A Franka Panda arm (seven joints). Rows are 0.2 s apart.
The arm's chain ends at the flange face. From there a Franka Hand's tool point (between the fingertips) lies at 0.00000 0.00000 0.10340 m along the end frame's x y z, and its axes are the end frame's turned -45 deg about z.
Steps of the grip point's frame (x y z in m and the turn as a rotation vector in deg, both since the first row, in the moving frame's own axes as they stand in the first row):
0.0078, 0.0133, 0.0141, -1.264, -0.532, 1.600
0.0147, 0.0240, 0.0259, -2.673, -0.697, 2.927
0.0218, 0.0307, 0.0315, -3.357, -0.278, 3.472
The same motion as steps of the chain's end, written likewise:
0.0140, 0.0016, 0.0141, -1.270, 0.518, 1.600
0.0250, 0.0022, 0.0260, -2.383, 1.397, 2.927
0.0333, 0.0015, 0.0317, -2.570, 2.177, 3.472

